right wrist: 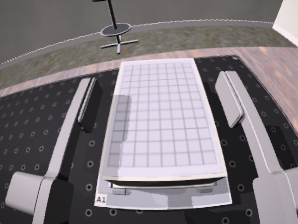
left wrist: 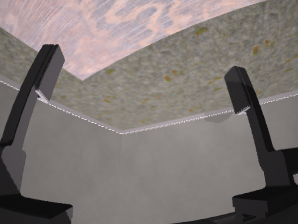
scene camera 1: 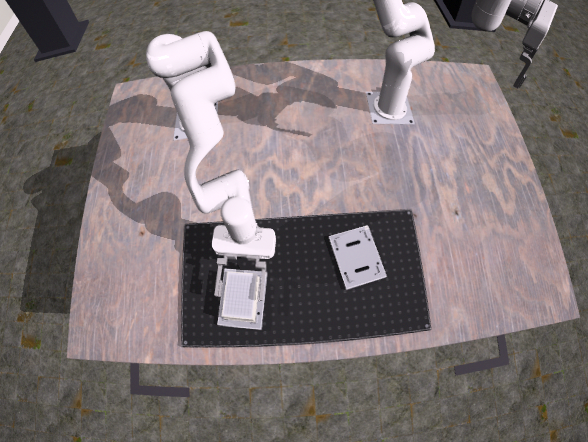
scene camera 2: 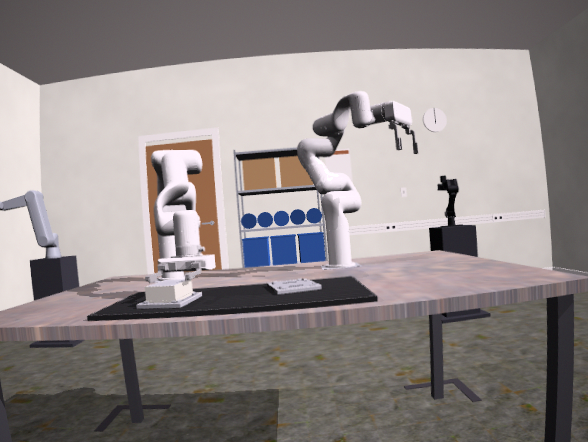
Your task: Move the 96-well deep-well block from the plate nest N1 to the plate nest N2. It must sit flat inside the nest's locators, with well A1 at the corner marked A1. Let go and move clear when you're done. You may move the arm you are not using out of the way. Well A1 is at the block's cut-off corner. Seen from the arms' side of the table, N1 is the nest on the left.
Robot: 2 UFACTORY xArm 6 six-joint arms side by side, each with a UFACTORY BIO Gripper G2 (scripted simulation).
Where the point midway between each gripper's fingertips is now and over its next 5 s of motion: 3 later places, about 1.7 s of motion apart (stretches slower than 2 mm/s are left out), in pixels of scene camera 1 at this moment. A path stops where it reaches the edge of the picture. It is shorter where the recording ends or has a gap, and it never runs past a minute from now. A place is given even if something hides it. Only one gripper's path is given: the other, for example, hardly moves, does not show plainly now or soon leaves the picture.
The right gripper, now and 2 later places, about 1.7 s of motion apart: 238,298; 212,276; 152,226
